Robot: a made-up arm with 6 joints.
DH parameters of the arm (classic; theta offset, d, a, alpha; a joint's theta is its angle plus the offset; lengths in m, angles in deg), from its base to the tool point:
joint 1: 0 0.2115 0 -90
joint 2: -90 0 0.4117 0
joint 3: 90 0.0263 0 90
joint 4: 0 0.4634 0 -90
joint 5: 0 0 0 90
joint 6: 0 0.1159 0 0
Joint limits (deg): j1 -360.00..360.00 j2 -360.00..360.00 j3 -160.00..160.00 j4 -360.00..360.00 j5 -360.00..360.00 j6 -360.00..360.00
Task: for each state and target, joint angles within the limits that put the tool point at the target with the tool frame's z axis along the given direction. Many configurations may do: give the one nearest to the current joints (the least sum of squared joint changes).
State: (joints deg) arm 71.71 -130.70 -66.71 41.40 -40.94 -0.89
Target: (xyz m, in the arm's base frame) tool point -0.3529 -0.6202 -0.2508 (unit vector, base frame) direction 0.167 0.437 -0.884
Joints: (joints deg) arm 62.94 -99.68 -29.17 -2.93 -78.92 -0.89
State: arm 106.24 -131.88 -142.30 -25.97 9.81 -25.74
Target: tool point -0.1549 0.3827 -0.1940 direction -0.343 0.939 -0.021
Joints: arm 107.73 -156.11 -110.59 -48.26 -3.14 -25.74
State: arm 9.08 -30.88 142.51 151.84 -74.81 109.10
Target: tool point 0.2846 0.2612 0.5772 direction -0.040 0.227 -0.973
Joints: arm 35.03 -11.99 92.58 192.08 -93.60 109.10
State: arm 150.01 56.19 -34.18 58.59 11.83 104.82
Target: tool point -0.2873 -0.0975 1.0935 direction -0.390 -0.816 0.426
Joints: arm 174.45 24.56 -15.92 74.12 62.11 104.82
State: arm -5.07 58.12 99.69 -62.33 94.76 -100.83
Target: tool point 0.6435 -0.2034 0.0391 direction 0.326 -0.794 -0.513
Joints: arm -12.87 52.62 88.93 -95.56 44.82 -100.83
